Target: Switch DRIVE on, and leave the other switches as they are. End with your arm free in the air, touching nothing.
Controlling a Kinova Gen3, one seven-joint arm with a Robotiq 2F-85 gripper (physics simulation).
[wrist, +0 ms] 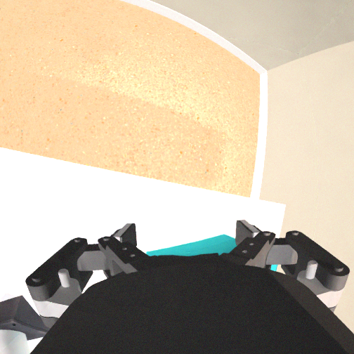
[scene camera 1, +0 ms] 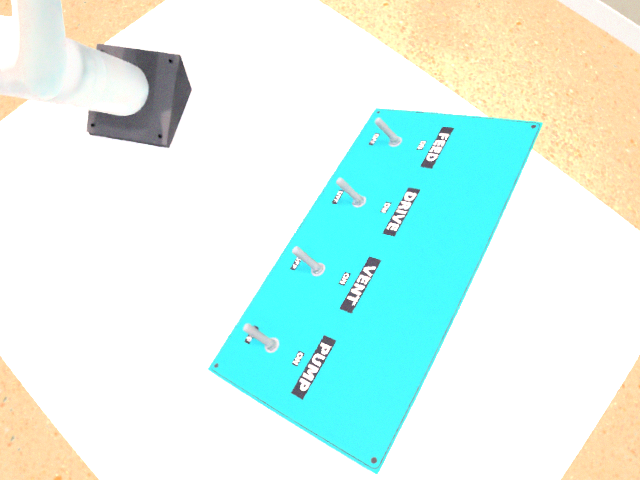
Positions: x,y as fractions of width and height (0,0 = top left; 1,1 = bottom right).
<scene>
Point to a panel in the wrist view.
0.63,0.69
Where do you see a panel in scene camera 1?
0.55,0.71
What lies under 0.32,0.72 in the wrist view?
My gripper.
</scene>
